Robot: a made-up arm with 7 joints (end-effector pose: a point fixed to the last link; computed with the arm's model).
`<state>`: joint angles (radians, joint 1 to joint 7).
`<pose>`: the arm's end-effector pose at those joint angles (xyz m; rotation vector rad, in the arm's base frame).
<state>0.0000 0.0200 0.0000 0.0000 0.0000 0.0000 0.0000</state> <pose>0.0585 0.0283 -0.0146 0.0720 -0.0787 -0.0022</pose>
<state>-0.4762 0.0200 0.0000 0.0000 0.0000 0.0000 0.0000</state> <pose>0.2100 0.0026 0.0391 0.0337 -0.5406 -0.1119</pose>
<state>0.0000 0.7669 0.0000 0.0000 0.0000 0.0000 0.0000</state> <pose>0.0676 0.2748 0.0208 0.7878 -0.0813 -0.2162</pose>
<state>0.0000 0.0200 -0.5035 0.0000 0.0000 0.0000 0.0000</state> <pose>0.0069 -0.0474 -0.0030 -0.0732 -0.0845 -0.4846</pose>
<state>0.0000 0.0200 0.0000 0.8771 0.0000 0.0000 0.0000</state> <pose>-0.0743 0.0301 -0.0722 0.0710 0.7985 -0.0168</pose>
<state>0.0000 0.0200 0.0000 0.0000 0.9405 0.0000 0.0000</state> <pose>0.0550 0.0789 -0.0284 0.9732 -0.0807 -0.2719</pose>
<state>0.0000 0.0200 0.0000 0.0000 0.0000 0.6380 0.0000</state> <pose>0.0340 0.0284 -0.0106 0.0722 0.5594 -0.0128</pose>
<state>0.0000 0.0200 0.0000 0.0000 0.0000 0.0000 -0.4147</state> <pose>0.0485 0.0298 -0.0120 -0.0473 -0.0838 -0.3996</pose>
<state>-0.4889 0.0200 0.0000 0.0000 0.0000 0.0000 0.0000</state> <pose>0.2135 0.0017 0.0415 0.0326 -0.5529 -0.1148</pose>
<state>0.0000 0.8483 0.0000 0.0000 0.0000 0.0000 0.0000</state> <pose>0.0712 0.2984 0.0351 0.8658 -0.0811 -0.2396</pose>
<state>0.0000 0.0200 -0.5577 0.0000 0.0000 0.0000 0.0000</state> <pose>-0.0007 -0.0537 -0.0012 -0.0889 -0.0850 -0.5365</pose>
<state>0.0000 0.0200 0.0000 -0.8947 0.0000 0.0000 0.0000</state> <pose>0.0986 0.0254 0.1273 0.0632 -0.9734 0.0130</pose>
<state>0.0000 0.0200 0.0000 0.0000 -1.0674 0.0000 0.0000</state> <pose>0.0725 0.0113 0.0401 -0.9517 -0.0622 0.3006</pose>
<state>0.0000 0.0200 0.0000 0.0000 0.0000 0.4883 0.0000</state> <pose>0.0394 0.0284 -0.0129 0.0726 0.4097 -0.0104</pose>
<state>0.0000 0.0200 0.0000 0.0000 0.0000 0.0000 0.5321</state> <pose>0.0707 0.0326 -0.0176 0.2222 -0.0688 0.5084</pose>
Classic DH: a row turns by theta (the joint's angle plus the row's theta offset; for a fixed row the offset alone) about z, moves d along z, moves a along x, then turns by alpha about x. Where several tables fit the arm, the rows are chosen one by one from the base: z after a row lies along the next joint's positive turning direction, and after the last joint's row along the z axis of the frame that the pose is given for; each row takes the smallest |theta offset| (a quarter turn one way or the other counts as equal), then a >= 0, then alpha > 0; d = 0 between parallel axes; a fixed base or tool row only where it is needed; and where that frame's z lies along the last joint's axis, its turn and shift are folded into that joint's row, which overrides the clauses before.
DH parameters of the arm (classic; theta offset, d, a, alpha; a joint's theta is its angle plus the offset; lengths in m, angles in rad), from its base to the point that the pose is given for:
base (fixed): -0.071 0.3322 0.0179 -1.3004
joint 1: -1.3111 0.104 -0.0227 -1.5708
joint 2: 1.2915 -0.0484 0.0183 1.5708
joint 3: 1.5708 -0.2536 0.0218 -1.5708
joint 4: 1.5708 -0.0248 0.0358 1.5708
joint 5: 0 0.1361 0.0054 -1.5708
joint 6: -1.5708 -0.0149 0.0141 1.5708
joint 7: -1.4082 -0.0437 0.0252 0.3326
tool (fixed): 1.4185 0.0077 0 0

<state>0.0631 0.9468 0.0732 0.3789 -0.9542 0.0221 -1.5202</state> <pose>0.0070 0.3376 0.0663 -0.4583 0.0767 -1.0406</pose>
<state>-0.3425 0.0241 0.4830 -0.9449 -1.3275 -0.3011 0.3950</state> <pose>0.1299 0.0798 0.2267 -1.3017 -1.3594 0.3512</pose>
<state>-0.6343 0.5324 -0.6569 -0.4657 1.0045 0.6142 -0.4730</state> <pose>0.2154 0.1038 0.0792 1.4403 -0.4934 -0.6471</pose>
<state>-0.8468 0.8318 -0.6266 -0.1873 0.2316 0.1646 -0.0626</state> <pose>0.2943 0.1748 0.0985 1.1258 -0.7390 -0.7257</pose>
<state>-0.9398 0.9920 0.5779 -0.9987 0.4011 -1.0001 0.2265</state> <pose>0.1962 0.1914 0.3813 -1.2557 2.4889 0.2212</pose>
